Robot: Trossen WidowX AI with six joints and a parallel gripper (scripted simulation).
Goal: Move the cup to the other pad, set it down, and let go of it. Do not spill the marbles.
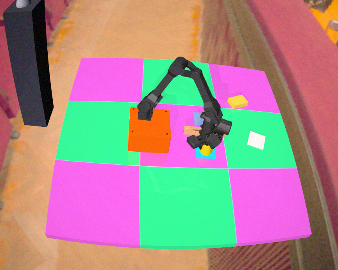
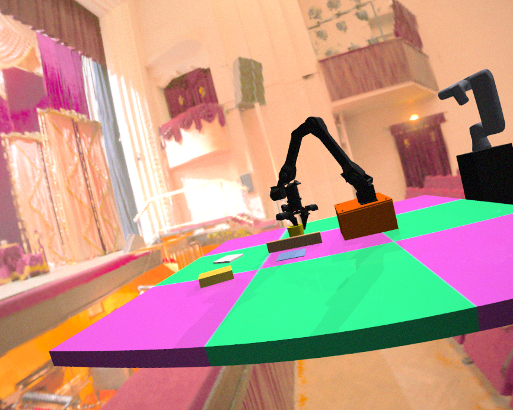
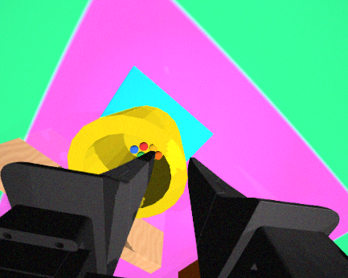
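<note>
Right now my gripper tip is 20 mm short of the yellow cup, 10 mm to the right of it and 10 mm above it. From my gripper tip the other things lie so: white tile: 320 mm ahead, 120 mm to the left, 40 mm below; cyan pad: 50 mm below, 20 mm to the left, 20 mm ahead; wooden bar: 130 mm to the left, 30 mm below, 20 mm ahead.
</note>
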